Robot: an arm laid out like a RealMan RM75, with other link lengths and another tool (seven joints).
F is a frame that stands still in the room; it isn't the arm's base.
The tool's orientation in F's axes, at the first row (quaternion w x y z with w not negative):
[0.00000, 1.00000, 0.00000, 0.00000]
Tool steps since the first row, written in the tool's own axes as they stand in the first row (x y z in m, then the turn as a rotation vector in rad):
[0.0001, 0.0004, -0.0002, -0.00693, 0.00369, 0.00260]
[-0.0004, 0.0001, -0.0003, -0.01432, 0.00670, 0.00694]
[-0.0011, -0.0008, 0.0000, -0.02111, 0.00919, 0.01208]
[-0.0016, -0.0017, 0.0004, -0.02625, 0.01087, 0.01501]
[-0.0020, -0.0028, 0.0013, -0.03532, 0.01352, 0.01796]
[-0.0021, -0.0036, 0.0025, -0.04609, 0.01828, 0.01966]
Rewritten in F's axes. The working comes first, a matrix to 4 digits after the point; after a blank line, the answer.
The tool's axes in the first row as the columns of a matrix, in F's axes (used below as rounded here):
[1.0000, 0.0000, 0.0000]
[0.0000, -1.0000, 0.0000]
[0.0000, 0.0000, -1.0000]

[0.0001, -0.0004, 0.0002, -0.00693, -0.00369, -0.00260]
[-0.0004, -0.0001, 0.0003, -0.01432, -0.00670, -0.00694]
[-0.0011, 0.0008, 0.0000, -0.02111, -0.00919, -0.01208]
[-0.0016, 0.0017, -0.0004, -0.02625, -0.01087, -0.01501]
[-0.0020, 0.0028, -0.0013, -0.03532, -0.01352, -0.01796]
[-0.0021, 0.0036, -0.0025, -0.04609, -0.01828, -0.01966]

